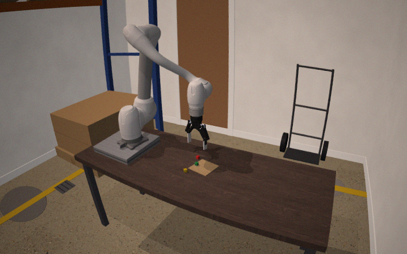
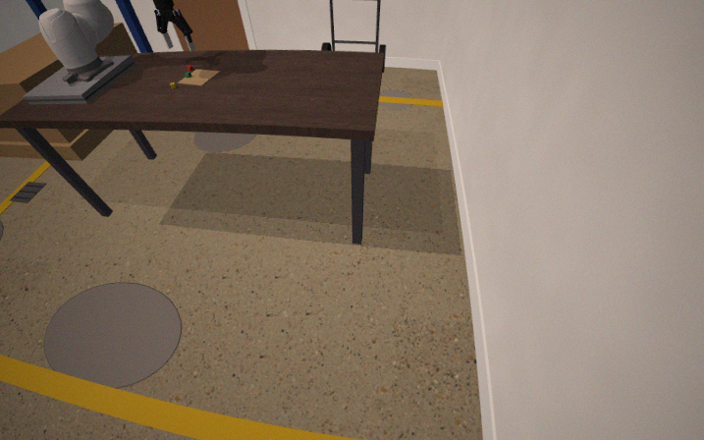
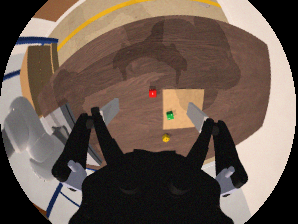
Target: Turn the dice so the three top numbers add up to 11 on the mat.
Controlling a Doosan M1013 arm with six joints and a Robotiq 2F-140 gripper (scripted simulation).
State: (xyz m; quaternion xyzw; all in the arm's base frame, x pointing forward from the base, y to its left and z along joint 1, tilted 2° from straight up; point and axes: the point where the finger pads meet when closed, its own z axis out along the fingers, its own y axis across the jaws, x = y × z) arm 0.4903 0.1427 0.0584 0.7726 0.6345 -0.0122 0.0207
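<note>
Right now the red die is 100 mm below my hand and 10 mm to the left of it. The rest, counted from my hand: green die (100 mm below, 70 mm to the right, 40 mm ahead); then tan mat (110 mm below, 90 mm ahead, 60 mm to the right); then yellow die (170 mm to the right, 100 mm below, 30 mm ahead).
</note>
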